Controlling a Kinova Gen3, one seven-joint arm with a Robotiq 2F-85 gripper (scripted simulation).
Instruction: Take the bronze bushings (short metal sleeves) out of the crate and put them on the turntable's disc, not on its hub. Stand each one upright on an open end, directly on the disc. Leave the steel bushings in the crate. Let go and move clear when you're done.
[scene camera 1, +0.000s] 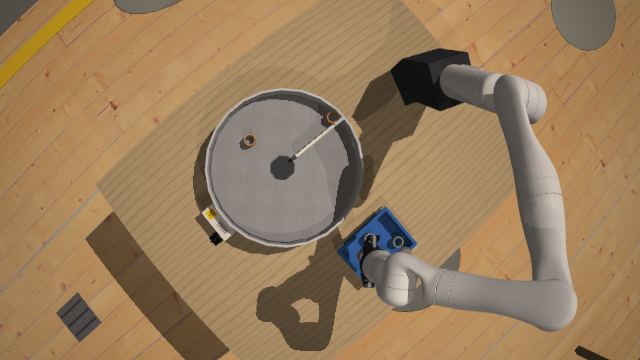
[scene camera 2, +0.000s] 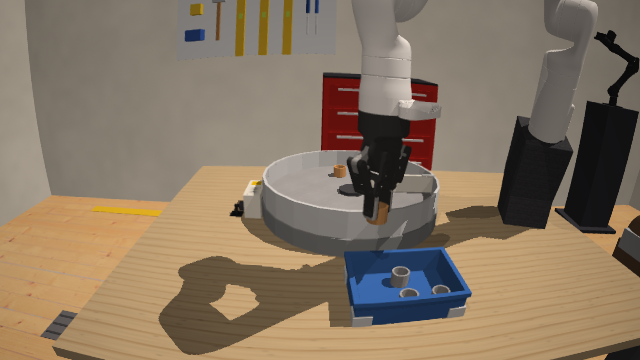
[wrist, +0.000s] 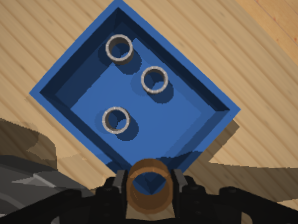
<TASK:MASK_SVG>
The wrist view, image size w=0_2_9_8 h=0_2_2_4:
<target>my gripper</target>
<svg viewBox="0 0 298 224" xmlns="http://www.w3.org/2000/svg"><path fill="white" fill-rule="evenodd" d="M298 210L232 186L220 188L219 195L204 195L207 194L205 187L197 185L192 177L183 175L181 169L171 169L173 181L172 205L175 218L155 221L126 219L128 170L118 170L115 177L107 178L104 185L96 189L94 196L82 197L81 191L67 189L0 217L0 224L51 224L52 220L58 216L60 224L241 224L242 212L250 216L252 224L298 224Z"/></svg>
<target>bronze bushing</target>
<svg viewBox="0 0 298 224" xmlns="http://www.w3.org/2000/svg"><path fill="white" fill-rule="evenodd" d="M144 158L136 162L128 174L127 201L132 208L140 213L157 214L165 210L173 200L173 181L167 166L161 161L154 158ZM132 181L144 172L155 172L166 179L164 188L154 195L140 193L135 189Z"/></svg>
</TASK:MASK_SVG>
